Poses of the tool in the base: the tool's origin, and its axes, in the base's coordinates. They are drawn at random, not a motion.
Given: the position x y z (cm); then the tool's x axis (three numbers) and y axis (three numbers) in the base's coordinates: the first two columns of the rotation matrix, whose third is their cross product.
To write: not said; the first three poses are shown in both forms.
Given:
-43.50 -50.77 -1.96 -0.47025 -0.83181 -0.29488 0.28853 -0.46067 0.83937
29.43 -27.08 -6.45 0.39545 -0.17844 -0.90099 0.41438 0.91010 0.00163
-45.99 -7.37 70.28 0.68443 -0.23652 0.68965 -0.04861 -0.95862 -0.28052
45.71 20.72 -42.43 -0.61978 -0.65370 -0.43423 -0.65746 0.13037 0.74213
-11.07 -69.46 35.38 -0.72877 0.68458 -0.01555 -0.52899 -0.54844 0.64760
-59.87 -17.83 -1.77 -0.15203 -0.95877 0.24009 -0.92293 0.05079 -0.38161
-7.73 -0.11 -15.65 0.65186 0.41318 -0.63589 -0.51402 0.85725 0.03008
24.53 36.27 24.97 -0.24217 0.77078 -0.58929 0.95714 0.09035 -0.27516
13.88 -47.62 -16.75 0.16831 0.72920 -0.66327 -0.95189 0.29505 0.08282
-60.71 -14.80 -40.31 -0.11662 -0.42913 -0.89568 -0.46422 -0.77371 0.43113
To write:
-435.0 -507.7 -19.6 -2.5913 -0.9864 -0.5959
294.3 -270.8 -64.5 -0.8088 0.9609 0.7115
-459.9 -73.7 702.8 0.0709 0.8146 -2.9085
457.1 207.2 -424.3 2.3267 -0.4429 -2.1713
-110.7 -694.6 353.8 2.5137 0.4498 -0.5624
-598.7 -178.3 -17.7 1.7341 0.3615 2.8380
-77.3 -1.1 -156.5 0.6677 0.5914 -0.3791
245.3 362.7 249.7 -1.8186 -0.1595 2.4487
138.8 -476.2 -167.5 1.3958 0.2590 -0.6928
-607.1 -148.0 -403.1 1.8169 -1.0717 -1.8005

